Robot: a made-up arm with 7 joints.
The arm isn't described. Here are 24 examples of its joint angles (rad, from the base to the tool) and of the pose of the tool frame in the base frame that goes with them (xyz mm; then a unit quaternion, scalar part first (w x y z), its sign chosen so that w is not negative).
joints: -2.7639 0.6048 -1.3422 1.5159 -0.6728 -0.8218 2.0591
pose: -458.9 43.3 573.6 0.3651 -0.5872 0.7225 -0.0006
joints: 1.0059 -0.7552 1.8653 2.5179 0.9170 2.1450 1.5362
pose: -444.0 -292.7 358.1 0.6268 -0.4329 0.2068 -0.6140
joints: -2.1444 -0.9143 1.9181 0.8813 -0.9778 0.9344 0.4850
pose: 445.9 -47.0 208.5 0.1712 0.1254 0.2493 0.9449
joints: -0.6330 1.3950 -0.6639 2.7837 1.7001 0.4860 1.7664
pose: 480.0 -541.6 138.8 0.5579 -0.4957 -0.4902 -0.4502
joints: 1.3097 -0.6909 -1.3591 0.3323 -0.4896 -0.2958 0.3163
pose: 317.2 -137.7 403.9 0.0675 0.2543 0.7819 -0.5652
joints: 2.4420 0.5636 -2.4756 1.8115 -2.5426 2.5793 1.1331
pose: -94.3 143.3 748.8 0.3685 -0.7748 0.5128 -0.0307
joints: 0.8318 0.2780 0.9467 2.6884 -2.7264 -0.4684 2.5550
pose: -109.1 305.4 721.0 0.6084 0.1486 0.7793 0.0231
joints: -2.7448 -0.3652 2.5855 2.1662 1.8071 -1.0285 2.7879
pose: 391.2 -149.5 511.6 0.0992 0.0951 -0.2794 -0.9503
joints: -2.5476 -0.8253 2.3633 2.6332 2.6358 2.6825 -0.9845
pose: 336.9 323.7 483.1 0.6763 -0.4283 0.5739 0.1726
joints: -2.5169 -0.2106 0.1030 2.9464 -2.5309 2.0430 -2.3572
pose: 164.6 137.8 753.3 0.9527 0.0137 -0.2947 -0.0726
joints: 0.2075 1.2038 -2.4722 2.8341 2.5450 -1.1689 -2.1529
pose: 338.9 -67.5 585.7 0.1093 0.6064 -0.6374 -0.4626
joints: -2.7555 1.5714 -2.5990 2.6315 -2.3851 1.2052 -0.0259
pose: -666.8 -225.1 323.9 0.2974 -0.9434 0.0760 0.1257
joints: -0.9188 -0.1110 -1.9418 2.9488 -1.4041 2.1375 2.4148
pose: -121.4 177.2 715.6 0.3059 0.1826 -0.7665 0.5344
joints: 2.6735 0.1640 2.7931 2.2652 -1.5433 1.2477 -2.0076
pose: 94.6 -257.6 829.0 0.2511 0.5490 0.1909 0.7740
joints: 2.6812 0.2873 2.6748 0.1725 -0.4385 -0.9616 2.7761
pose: 203.1 -215.8 490.3 0.4617 -0.5604 -0.5436 -0.4210
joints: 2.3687 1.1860 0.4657 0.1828 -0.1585 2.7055 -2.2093
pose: -107.5 141.4 336.3 0.7675 0.5394 0.3429 0.0487
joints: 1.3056 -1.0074 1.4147 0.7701 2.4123 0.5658 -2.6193
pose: -308.5 -52.8 240.0 0.9162 -0.1207 0.2380 0.2989
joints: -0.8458 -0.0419 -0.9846 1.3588 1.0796 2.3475 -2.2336
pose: 105.5 -207.6 452.8 0.4839 0.3259 0.5464 -0.6009
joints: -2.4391 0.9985 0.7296 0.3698 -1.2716 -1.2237 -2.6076
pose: 38.3 -386.9 336.6 0.3985 0.0403 -0.3585 -0.8433
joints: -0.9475 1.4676 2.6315 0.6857 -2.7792 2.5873 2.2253
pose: 307.0 -254.1 494.2 0.2881 -0.8465 -0.4357 0.1032
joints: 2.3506 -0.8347 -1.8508 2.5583 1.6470 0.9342 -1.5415
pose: 570.3 -208.4 627.6 0.4834 0.5586 0.6738 0.0155
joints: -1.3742 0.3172 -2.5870 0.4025 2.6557 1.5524 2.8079
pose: -261.1 50.9 402.2 0.6887 0.0004 0.5793 0.4360
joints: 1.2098 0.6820 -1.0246 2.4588 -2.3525 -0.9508 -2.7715
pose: 287.5 382.1 369.2 0.1648 0.2130 0.7461 -0.6089
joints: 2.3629 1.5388 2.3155 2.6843 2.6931 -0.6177 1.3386
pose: -481.3 118.9 455.1 0.5121 -0.3819 0.6155 0.4616
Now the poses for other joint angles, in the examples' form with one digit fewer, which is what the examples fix.
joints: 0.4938 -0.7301 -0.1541 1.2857 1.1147 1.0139 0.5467
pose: 139 26 604 0.109 -0.019 -0.965 0.238
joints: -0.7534 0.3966 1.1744 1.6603 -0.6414 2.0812 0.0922
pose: 378 -60 370 0.161 0.279 -0.273 0.906
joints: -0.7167 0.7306 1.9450 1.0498 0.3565 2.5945 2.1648
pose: 102 -20 372 0.339 0.195 0.150 0.908
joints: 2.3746 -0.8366 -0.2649 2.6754 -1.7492 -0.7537 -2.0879
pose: 109 -368 711 0.033 0.751 -0.507 -0.422
